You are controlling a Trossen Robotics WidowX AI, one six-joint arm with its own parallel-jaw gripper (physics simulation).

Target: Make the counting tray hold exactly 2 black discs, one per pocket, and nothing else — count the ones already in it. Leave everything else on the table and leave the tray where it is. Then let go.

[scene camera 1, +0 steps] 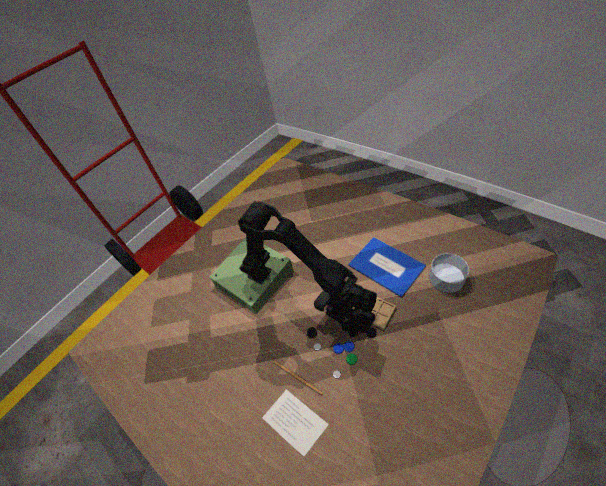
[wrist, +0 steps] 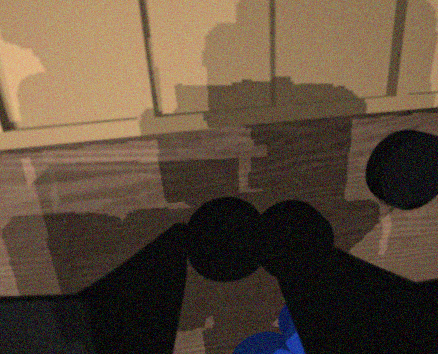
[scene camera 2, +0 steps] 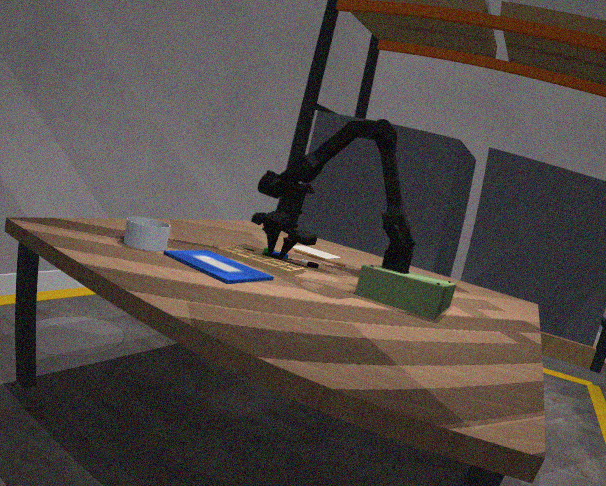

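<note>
The wooden counting tray (scene camera 1: 390, 317) (scene camera 2: 296, 267) (wrist: 75, 130) lies flat, partly hidden by the arm in scene camera 1. The parts of its pockets that show in the wrist view hold no disc. My gripper (scene camera 1: 357, 332) (scene camera 2: 277, 254) (wrist: 228, 232) is low beside the tray's long edge, shut on two black discs pressed side by side: a left disc (wrist: 224, 240) and a right disc (wrist: 300, 235). I cannot tell whether they are off the table. Another black disc (scene camera 1: 371, 332) (wrist: 406, 170) lies to the right of the fingers. A further black disc (scene camera 1: 311, 332) (scene camera 2: 309, 263) lies apart on the table.
Blue discs (scene camera 1: 338, 348) (wrist: 262, 345), a green disc (scene camera 1: 351, 358), white discs (scene camera 1: 317, 346) (scene camera 1: 336, 374), a thin stick (scene camera 1: 298, 378) and a paper sheet (scene camera 1: 295, 422) lie near. A blue folder (scene camera 1: 362, 252) (scene camera 2: 243, 275) and a grey bowl (scene camera 1: 449, 287) (scene camera 2: 146, 235) are across the tray.
</note>
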